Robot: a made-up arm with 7 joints.
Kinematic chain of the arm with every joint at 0, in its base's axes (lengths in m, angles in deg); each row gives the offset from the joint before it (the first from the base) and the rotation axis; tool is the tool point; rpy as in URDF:
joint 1: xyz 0 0 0.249 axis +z
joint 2: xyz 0 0 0 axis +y
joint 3: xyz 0 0 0.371 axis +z
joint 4: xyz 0.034 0 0 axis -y
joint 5: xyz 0.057 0 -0.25 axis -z
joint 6: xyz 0 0 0 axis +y
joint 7: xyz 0.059 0 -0.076 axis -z
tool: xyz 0 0 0 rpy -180 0 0
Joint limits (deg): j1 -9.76..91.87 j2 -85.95..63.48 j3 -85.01..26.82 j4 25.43..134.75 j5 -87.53..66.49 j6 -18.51..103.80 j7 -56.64..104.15
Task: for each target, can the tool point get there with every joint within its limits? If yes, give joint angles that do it. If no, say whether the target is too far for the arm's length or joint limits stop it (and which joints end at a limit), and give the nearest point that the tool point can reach.
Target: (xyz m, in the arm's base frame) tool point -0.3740 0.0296 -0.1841
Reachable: no: joint limits stop it (at a limit: joint 1, joint 2, joint 3) | nearest point -0.1559 0.2031 0.0956 | short by 0.395 m
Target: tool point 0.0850 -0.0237 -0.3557
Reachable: no: joint limits stop it (at a limit: joint 1, joint 2) | nearest point 0.2264 -0.0433 0.0515 | short by 0.431 m
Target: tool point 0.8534 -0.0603 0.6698
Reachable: no: too far | nearest point 0.6339 -0.0448 0.5616 | short by 0.245 m
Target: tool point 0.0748 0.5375 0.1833
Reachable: yes | joints 81.48 52.13 2.43 77.65 17.08 15.67 19.92
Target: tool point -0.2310 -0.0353 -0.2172
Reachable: no: joint limits stop it (at a limit: joint 1, joint 2, joint 3, joint 4) | nearest point -0.1214 0.1742 0.0942 | short by 0.391 m
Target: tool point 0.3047 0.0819 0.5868
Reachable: yes | joints 15.92 -4.93 2.33 80.85 -15.32 85.57 39.02
